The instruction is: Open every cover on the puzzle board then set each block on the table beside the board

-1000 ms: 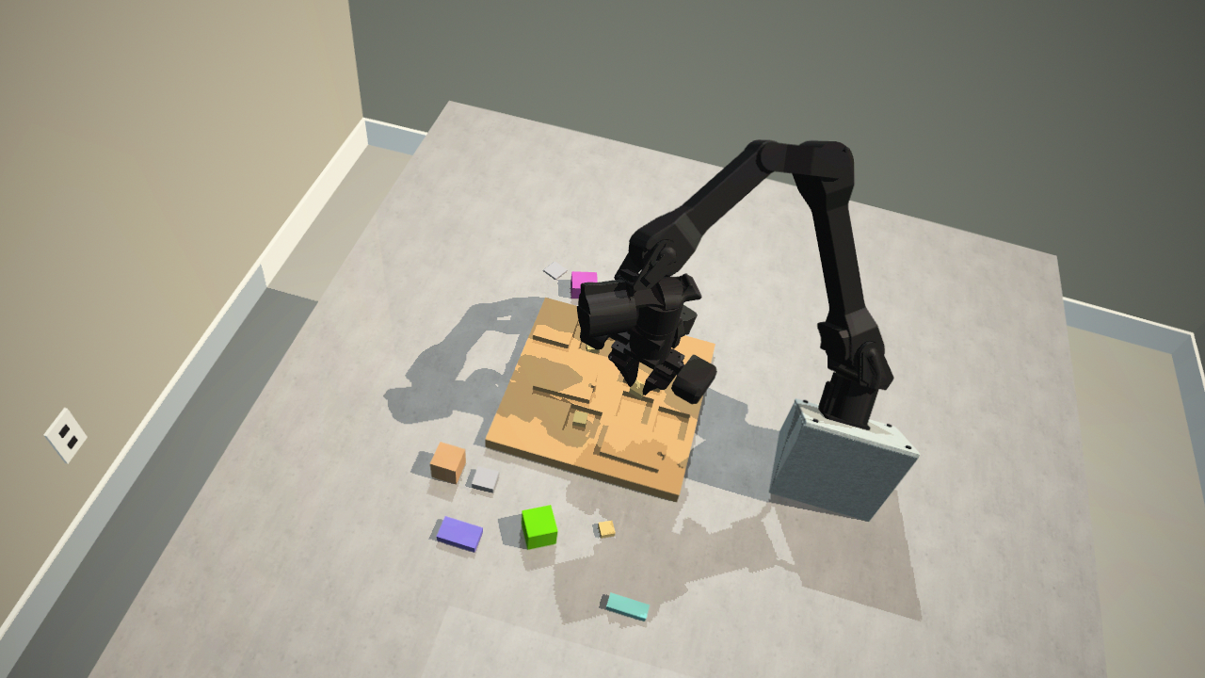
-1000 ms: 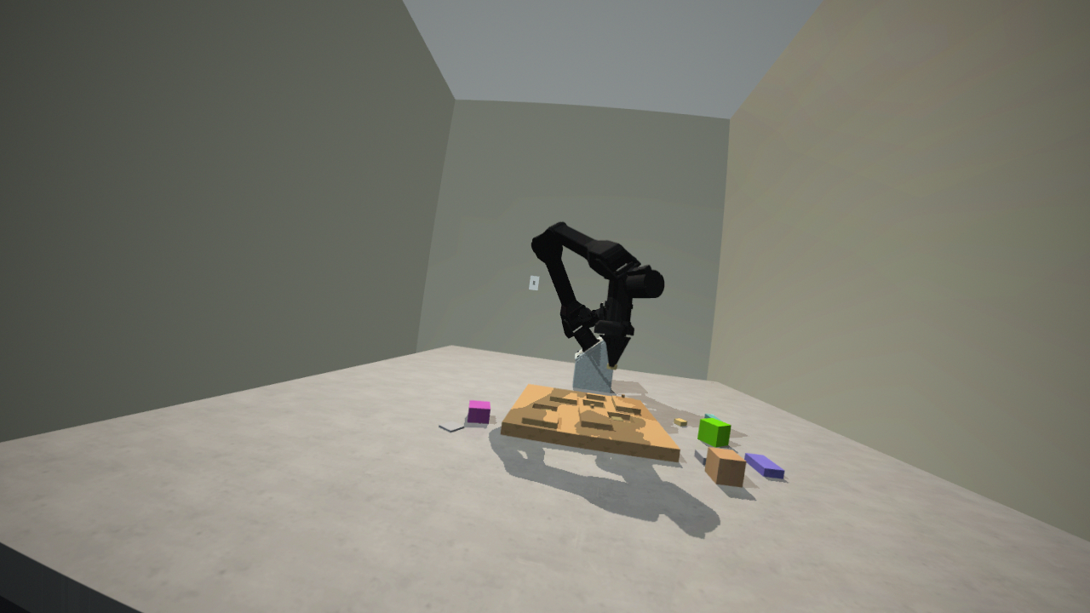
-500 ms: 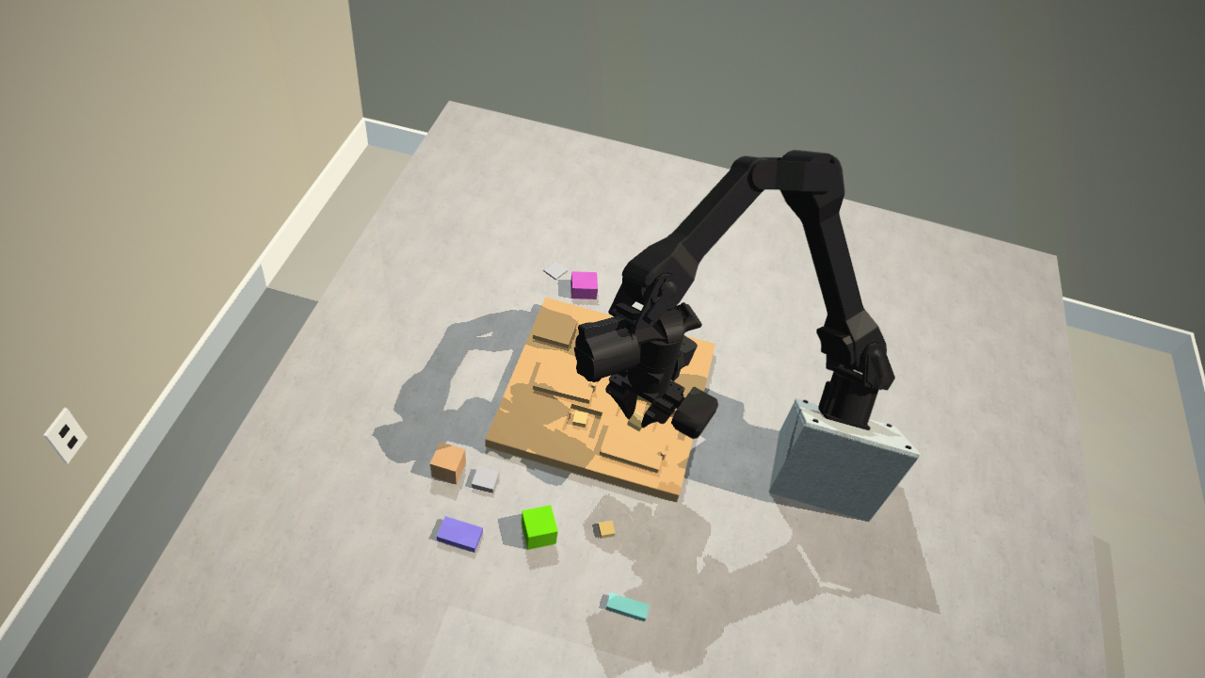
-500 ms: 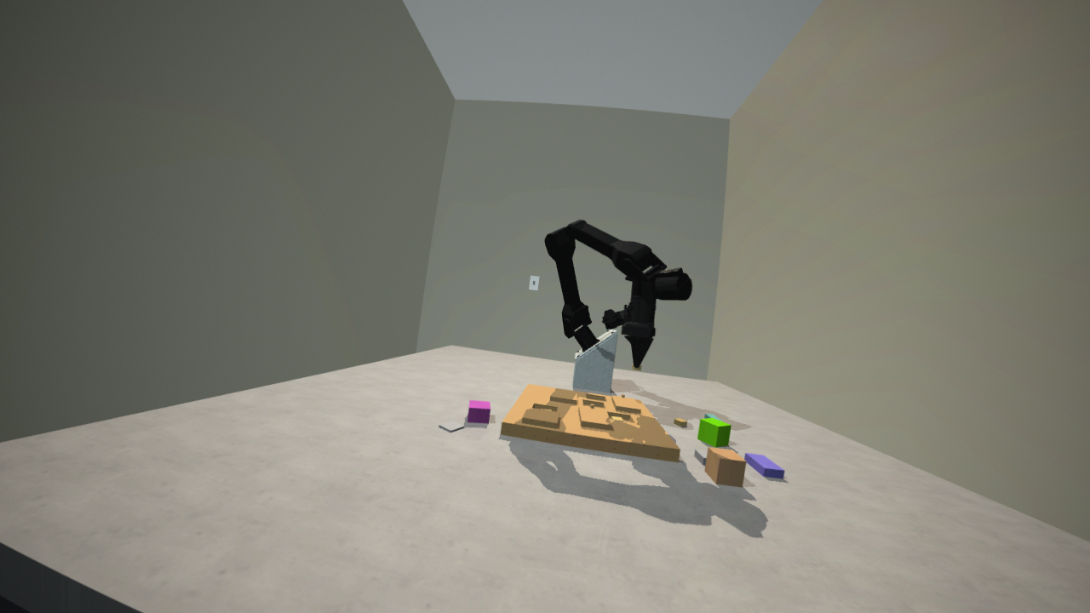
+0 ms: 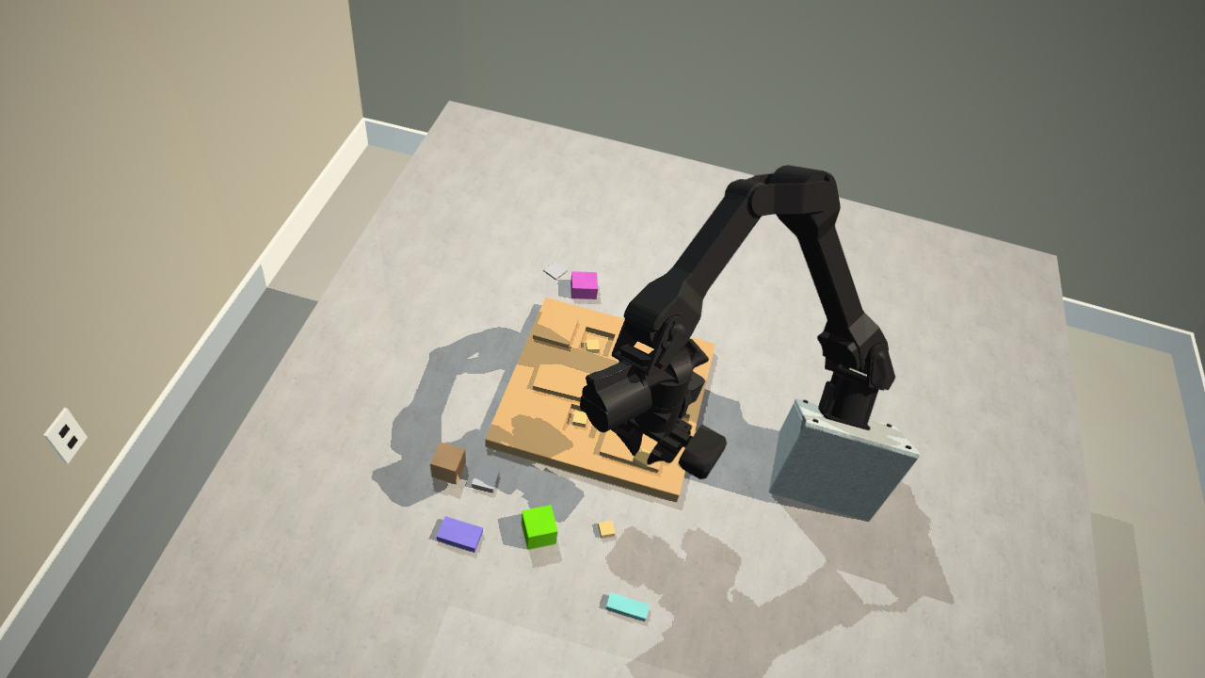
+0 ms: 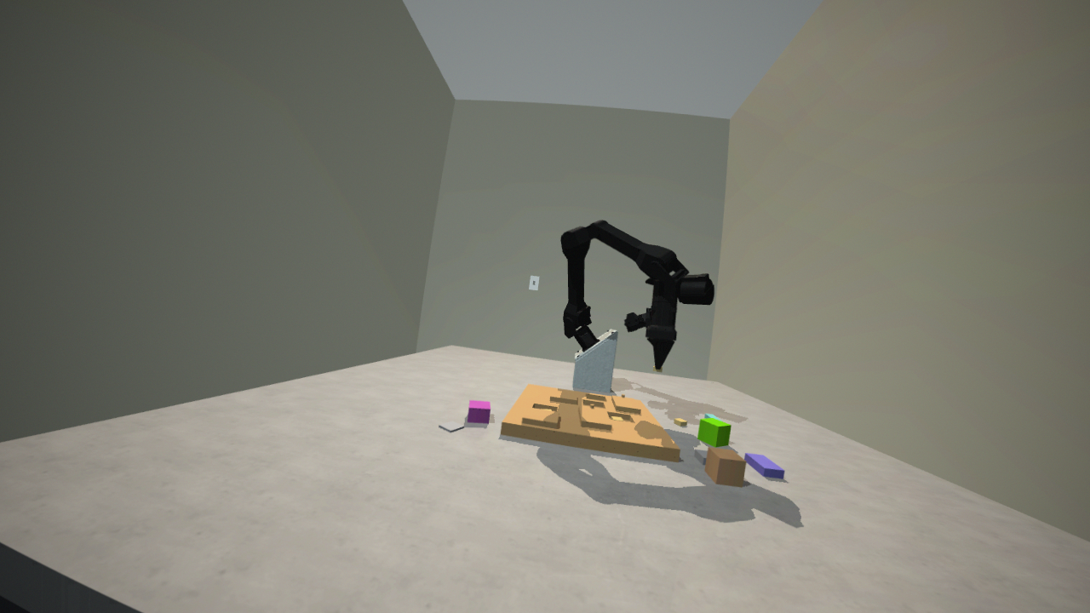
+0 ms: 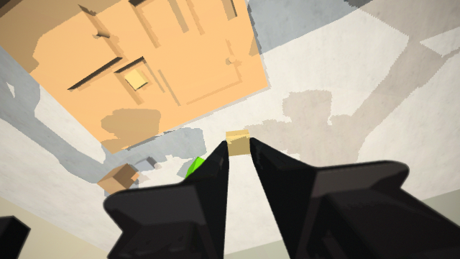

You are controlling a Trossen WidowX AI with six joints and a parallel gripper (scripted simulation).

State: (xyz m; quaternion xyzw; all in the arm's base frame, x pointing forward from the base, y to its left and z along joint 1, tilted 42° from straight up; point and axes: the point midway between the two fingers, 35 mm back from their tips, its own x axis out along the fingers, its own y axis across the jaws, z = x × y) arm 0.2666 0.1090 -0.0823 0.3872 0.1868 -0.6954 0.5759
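My gripper tip is 16 cm to the right of the cyan block, 11 cm above it and 3 cm past it. Round my gripper tip: grey block 21 cm ahead, 11 cm below, 3 cm to the left; purple block 22 cm ahead, 13 cm to the left, 11 cm below; green block 11 cm ahead, 10 cm below, 9 cm to the left.
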